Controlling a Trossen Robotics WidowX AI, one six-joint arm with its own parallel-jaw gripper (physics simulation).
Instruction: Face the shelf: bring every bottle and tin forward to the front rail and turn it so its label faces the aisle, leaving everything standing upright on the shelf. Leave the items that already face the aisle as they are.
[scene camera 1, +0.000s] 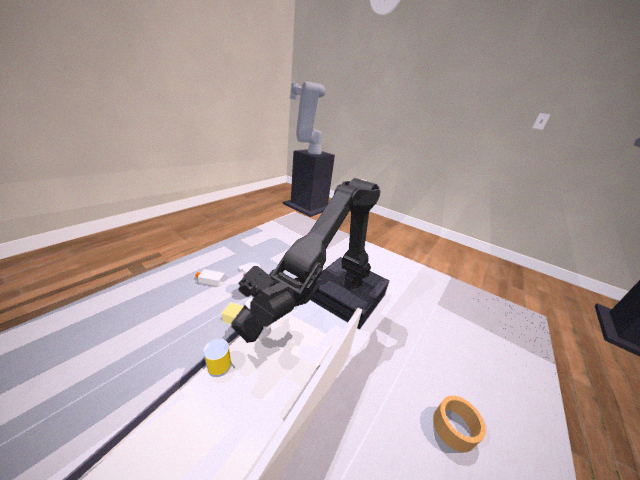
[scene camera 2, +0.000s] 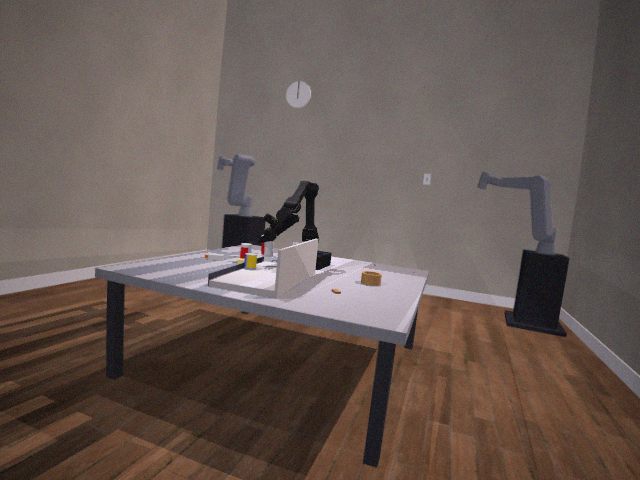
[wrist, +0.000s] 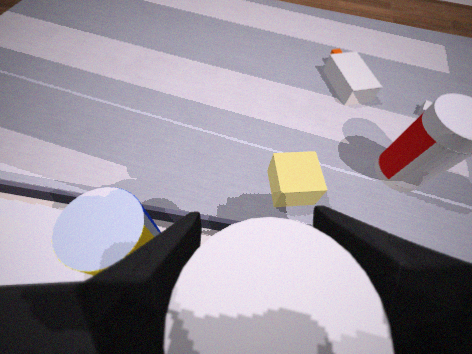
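Seen in the pictures: gripper, fingertip midpoint: (scene camera 1: 243, 308) (scene camera 2: 259, 241) (wrist: 256, 217); arm's base, origin of the base link: (scene camera 1: 352, 284).
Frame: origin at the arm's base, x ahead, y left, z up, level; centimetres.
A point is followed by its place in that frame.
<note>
My gripper (scene camera 1: 248, 330) (scene camera 2: 265, 238) @(x 37.5, y -9.6, z 7.3 cm) (wrist: 256, 217) @(x 37.5, y -9.6, z 7.3 cm) is shut on a white-topped bottle (scene camera 2: 268, 249) @(x 37.8, y -3.9, z 4.2 cm) (wrist: 275, 285) @(x 36.5, y -6.7, z 10.5 cm) with a red label patch, near the far end of the shelf board (scene camera 1: 155, 439) @(x 63.2, y -2.5, z -4.8 cm) (scene camera 2: 242, 284) @(x 74.0, y 8.1, z -4.8 cm). The arm hides this bottle in scene camera 1; its base contact is unclear. A yellow tin (scene camera 1: 218, 360) @(x 47.7, y -4.9, z 1.6 cm) (scene camera 2: 251, 261) @(x 48.8, y -5.6, z -0.8 cm) (wrist: 100, 230) @(x 46.5, y -7.2, z 2.2 cm) stands upright close behind the dark front rail (scene camera 1: 155, 407) @(x 61.0, y -8.0, z -4.1 cm) (wrist: 30, 189) @(x 56.7, y -8.8, z -2.4 cm), a blue patch on its rail side. Another white-lidded bottle (scene camera 2: 244, 252) @(x 25.0, y -26.6, z -1.8 cm) (wrist: 407, 150) @(x 24.7, y -25.9, z -1.9 cm) with a red label stands beyond the rail.
A yellow block (scene camera 1: 232, 313) @(x 35.5, y -19.2, z -3.6 cm) (wrist: 298, 177) @(x 34.5, y -19.6, z -3.6 cm) lies beyond the rail. A white box (scene camera 1: 210, 277) @(x 31.5, y -39.9, z -4.6 cm) (wrist: 354, 74) @(x 30.5, y -40.0, z -4.6 cm) with an orange end lies farther out. The upright back panel (scene camera 1: 310, 403) @(x 41.7, y 17.4, z 6.0 cm) (scene camera 2: 295, 268) @(x 53.2, y 19.5, z 0.8 cm) borders the shelf; behind it lie an orange ring (scene camera 1: 454, 439) @(x 21.6, y 42.3, z -4.0 cm) (scene camera 2: 371, 280) @(x 21.4, y 43.8, z -5.0 cm) and a small orange piece (scene camera 2: 336, 291) @(x 48.6, y 37.0, z -6.6 cm).
</note>
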